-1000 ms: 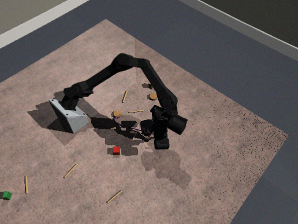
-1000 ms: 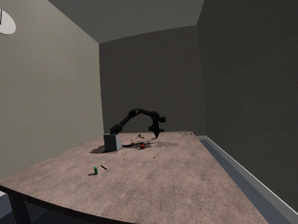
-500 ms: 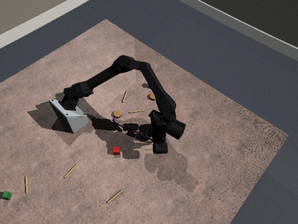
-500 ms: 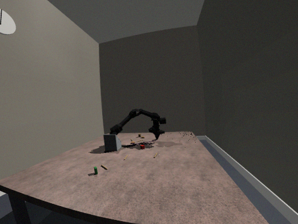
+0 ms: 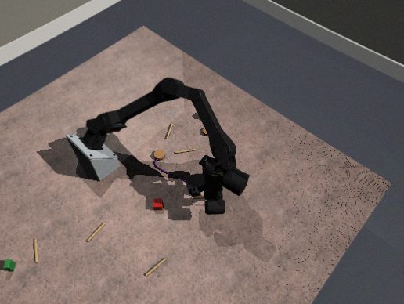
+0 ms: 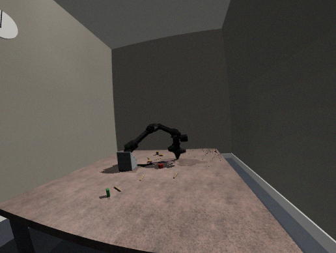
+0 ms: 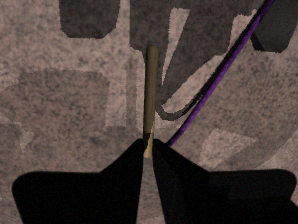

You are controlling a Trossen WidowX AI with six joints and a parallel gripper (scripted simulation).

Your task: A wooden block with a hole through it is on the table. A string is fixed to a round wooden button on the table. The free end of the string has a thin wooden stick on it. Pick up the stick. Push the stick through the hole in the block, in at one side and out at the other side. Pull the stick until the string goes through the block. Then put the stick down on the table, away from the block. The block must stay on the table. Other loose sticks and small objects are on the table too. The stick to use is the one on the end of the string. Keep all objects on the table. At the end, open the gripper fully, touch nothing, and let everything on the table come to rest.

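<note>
The small red block is 11 cm behind my gripper tip, 15 cm to the right of it and 1 cm below it. From my gripper tip the other things lie so: thin wooden stick (1 cm behind, 1 cm to the right); wooden cylinder (29 cm behind, 23 cm to the left, 1 cm below); round wooden button (27 cm behind, 2 cm to the right, 2 cm below).
</note>
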